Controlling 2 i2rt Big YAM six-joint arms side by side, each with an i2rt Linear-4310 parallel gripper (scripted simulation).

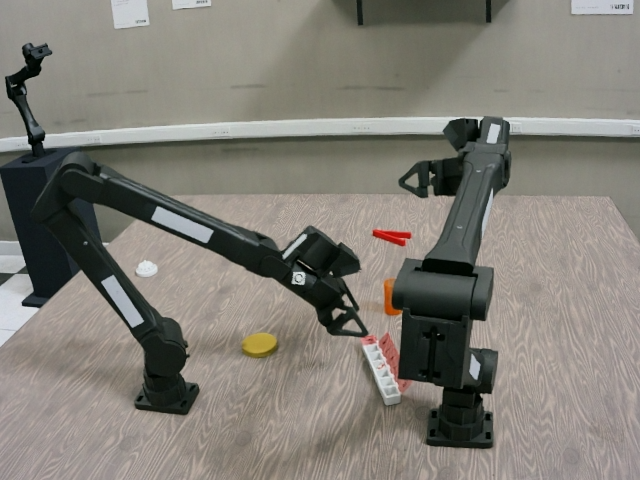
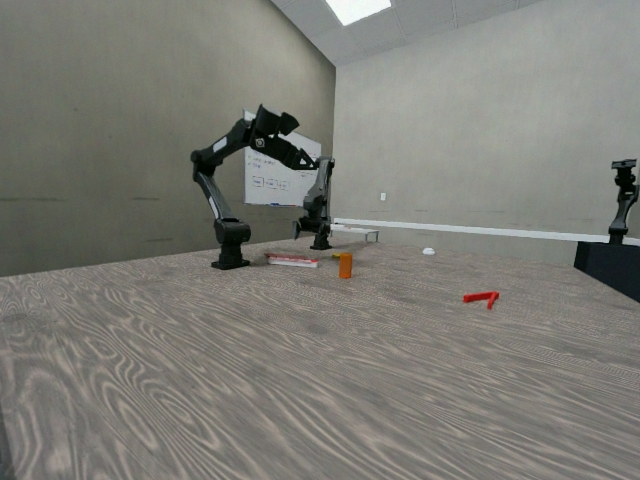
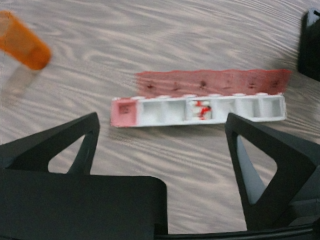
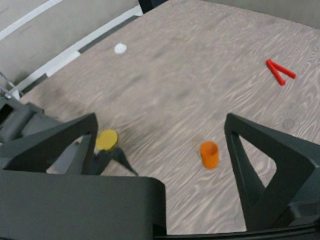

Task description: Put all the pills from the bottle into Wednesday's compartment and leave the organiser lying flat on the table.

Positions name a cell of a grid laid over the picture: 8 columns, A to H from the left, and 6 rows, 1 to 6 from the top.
Scene:
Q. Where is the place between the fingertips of my right gripper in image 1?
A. F3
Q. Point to a yellow disc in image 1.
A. D5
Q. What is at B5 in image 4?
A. My right gripper.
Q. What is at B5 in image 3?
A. My left gripper.

